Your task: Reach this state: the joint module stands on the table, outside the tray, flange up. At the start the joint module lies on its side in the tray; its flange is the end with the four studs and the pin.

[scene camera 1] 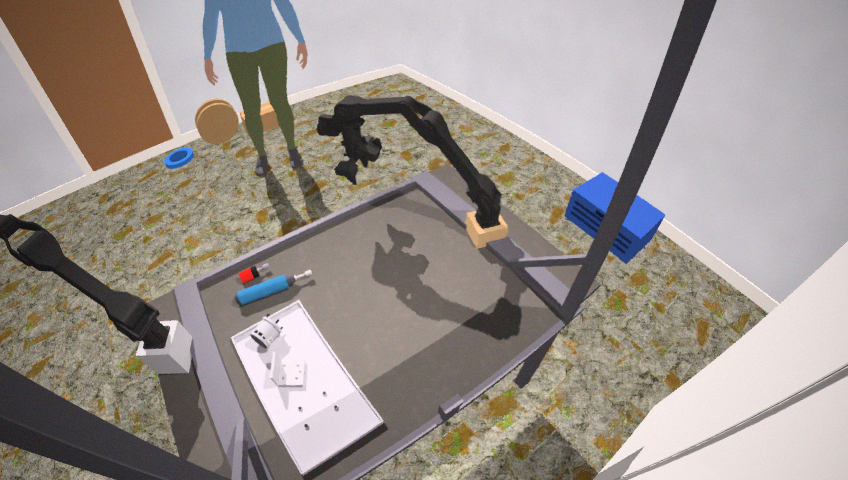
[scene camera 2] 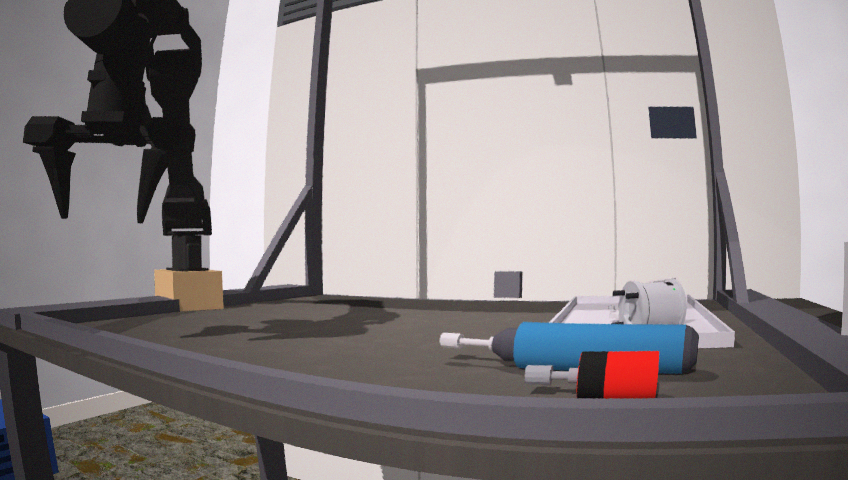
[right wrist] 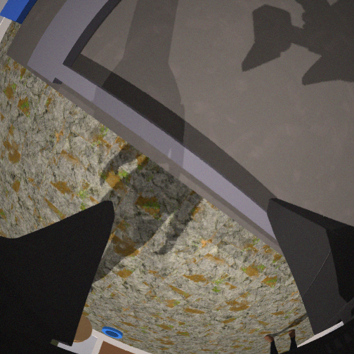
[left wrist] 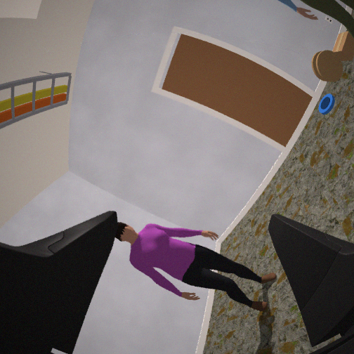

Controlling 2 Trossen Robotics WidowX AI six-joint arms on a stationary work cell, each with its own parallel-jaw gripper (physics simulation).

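Places are measured from the left arm's base along level axes (x right, y ahead, z up), in metres.
Pixels of known places: right gripper, fingertip midpoint: (scene camera 1: 360, 175) (scene camera 2: 101, 221); left arm's base, origin of the base link: (scene camera 1: 156, 337); right arm's base, origin of the base link: (scene camera 1: 487, 220) (scene camera 2: 186, 270).
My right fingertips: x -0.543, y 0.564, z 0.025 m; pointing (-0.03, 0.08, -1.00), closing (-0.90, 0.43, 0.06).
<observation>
For each thing: its top centre in the pictures, then the offset to it from my right fingertips. "pt": a spot on its surface instead.
- white-grey joint module, middle of its top: (scene camera 2: 648, 280) (scene camera 1: 263, 324) dx +0.498, dy -0.280, dz -0.065 m
- white tray, middle of its top: (scene camera 2: 635, 309) (scene camera 1: 298, 377) dx +0.628, dy -0.195, dz -0.116 m
- blue tool, surface spot: (scene camera 2: 599, 346) pt dx +0.328, dy -0.321, dz -0.106 m
- shorter red tool, middle of its top: (scene camera 2: 594, 351) (scene camera 1: 253, 268) dx +0.271, dy -0.353, dz -0.098 m
The white-grey joint module (scene camera 1: 266, 333) (scene camera 2: 657, 302) lies on its side in the upper-left end of the white tray (scene camera 1: 333, 434) (scene camera 2: 717, 340). Its studded flange faces right in scene camera 1 and left in scene camera 2. Its underside is hidden. My right gripper (scene camera 1: 361, 169) (scene camera 2: 102, 219) (right wrist: 192, 208) is open and empty, fingers pointing down, high above the table's far edge and well away from the module. My left gripper (left wrist: 196, 222) is open and empty, facing the wall, door and floor. The module does not show in either wrist view.
A white angle bracket (scene camera 1: 291, 373) and several small dark screws lie in the tray. A blue tool (scene camera 1: 262, 289) (scene camera 2: 599, 346) and a shorter red tool (scene camera 1: 247, 274) (scene camera 2: 630, 374) lie beside the tray. Dark frame posts (scene camera 1: 639, 154) rise at the table corners.
</observation>
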